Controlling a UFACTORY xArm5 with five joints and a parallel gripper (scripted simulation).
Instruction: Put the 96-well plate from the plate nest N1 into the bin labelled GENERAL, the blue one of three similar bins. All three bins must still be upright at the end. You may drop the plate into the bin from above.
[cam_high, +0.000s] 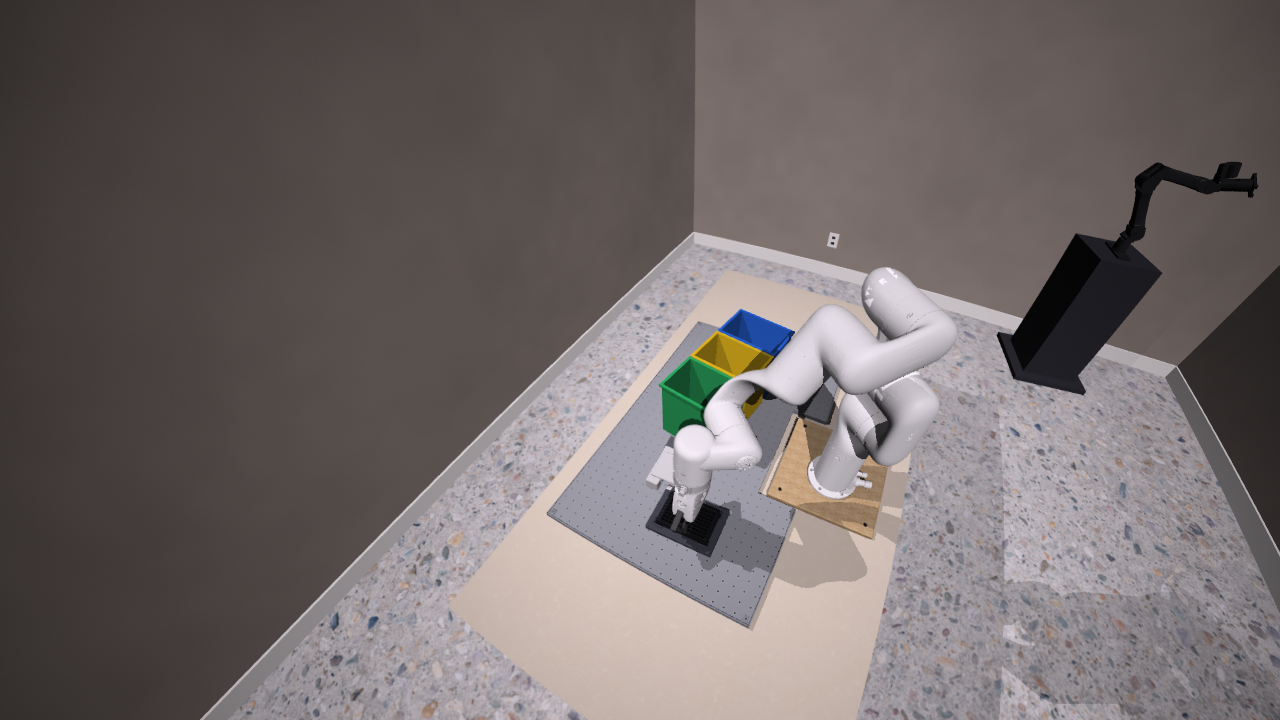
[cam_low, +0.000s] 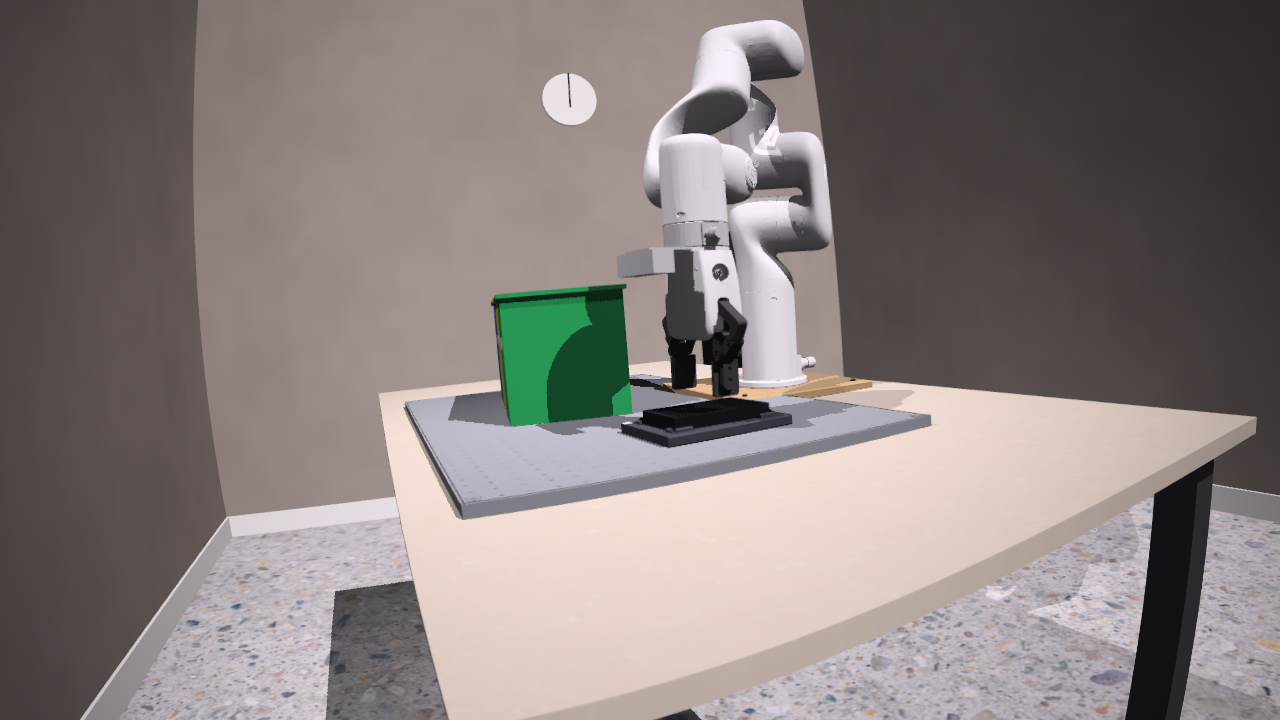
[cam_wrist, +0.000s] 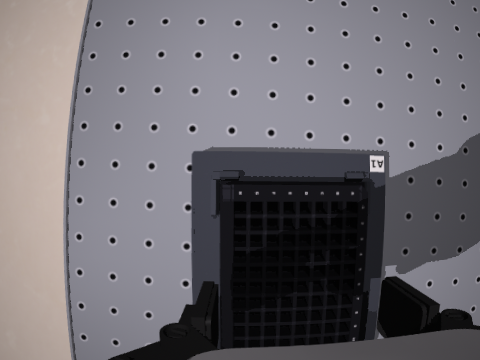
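The black 96-well plate is 3 cm below my hand. The rest, counted from my hand: green bin (5 cm ahead, 27 cm to the right, 4 cm above); yellow bin (1 cm ahead, 39 cm to the right, 4 cm above); dark plate nest (5 cm below).
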